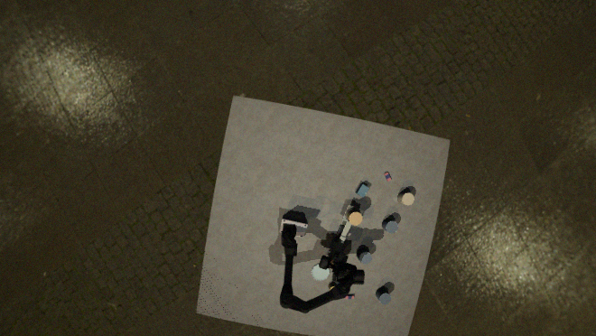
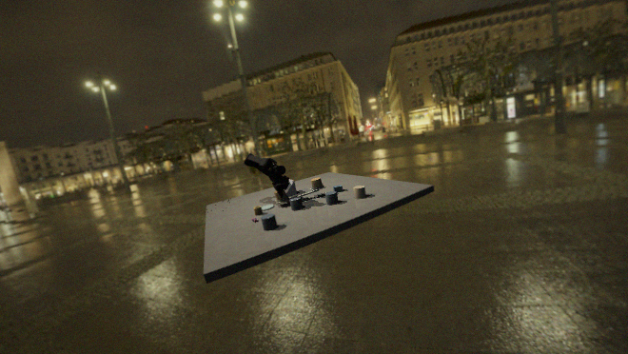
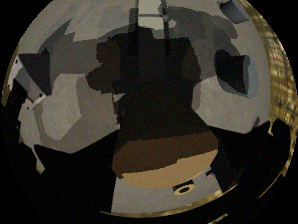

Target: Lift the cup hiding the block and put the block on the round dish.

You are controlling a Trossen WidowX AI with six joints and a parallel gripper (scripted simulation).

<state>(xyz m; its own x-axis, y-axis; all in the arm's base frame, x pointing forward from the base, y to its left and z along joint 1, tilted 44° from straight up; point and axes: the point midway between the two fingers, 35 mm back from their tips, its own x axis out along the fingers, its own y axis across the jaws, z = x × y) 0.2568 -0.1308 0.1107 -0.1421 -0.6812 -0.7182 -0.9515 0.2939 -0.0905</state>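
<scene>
My gripper tip is now 7 cm past the pale round dish, 9 cm to the left of it and 6 cm above it. The rest, counted from my gripper tip: blue block (13 cm ahead, 39 cm to the left, 4 cm below); then balance beam (4 cm ahead, 13 cm to the left, 2 cm below); then cup (1 cm behind, 2 cm to the right, 1 cm above).
</scene>
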